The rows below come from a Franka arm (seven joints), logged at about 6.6 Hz.
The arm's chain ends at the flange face. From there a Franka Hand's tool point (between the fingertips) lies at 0.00 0.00 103.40 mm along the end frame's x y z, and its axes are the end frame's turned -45 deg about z.
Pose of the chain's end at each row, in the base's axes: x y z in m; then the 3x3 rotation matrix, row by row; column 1 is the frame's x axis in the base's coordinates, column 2 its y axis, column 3 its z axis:
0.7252 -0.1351 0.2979; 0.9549 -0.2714 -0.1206; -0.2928 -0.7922 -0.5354; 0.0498 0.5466 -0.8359
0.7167 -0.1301 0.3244; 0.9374 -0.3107 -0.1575; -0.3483 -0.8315 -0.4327; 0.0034 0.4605 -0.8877
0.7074 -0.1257 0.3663; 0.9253 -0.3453 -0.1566; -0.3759 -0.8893 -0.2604; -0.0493 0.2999 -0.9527
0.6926 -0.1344 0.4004; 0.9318 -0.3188 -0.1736; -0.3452 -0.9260 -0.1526; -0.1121 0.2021 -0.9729
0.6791 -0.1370 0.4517; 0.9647 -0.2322 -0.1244; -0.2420 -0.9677 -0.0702; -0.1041 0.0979 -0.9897
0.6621 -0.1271 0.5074; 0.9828 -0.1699 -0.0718; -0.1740 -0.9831 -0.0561; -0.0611 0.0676 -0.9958
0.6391 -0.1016 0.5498; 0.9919 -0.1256 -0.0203; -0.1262 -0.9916 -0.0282; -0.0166 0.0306 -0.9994
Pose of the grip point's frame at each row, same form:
0.7127 -0.1905 0.2115; 0.8671 0.4833 -0.1206; 0.3531 -0.7672 -0.5354; -0.3513 0.4217 -0.8359
0.7004 -0.1748 0.2326; 0.8825 0.4431 -0.1575; 0.3417 -0.8342 -0.4327; -0.3232 0.3280 -0.8877
0.6912 -0.1526 0.2678; 0.8984 0.4101 -0.1566; 0.3630 -0.8946 -0.2604; -0.2469 0.1772 -0.9527
0.6746 -0.1502 0.2998; 0.8843 0.4335 -0.1736; 0.4107 -0.8989 -0.1526; -0.2222 0.0636 -0.9729
0.6662 -0.1443 0.3494; 0.8463 0.5180 -0.1244; 0.5131 -0.8554 -0.0702; -0.1428 -0.0044 -0.9897
0.6547 -0.1329 0.4044; 0.8151 0.5748 -0.0718; 0.5721 -0.8182 -0.0561; -0.0910 0.0046 -0.9958
0.6370 -0.1045 0.4465; 0.7902 0.6126 -0.0203; 0.6119 -0.7904 -0.0282; -0.0334 0.0099 -0.9994

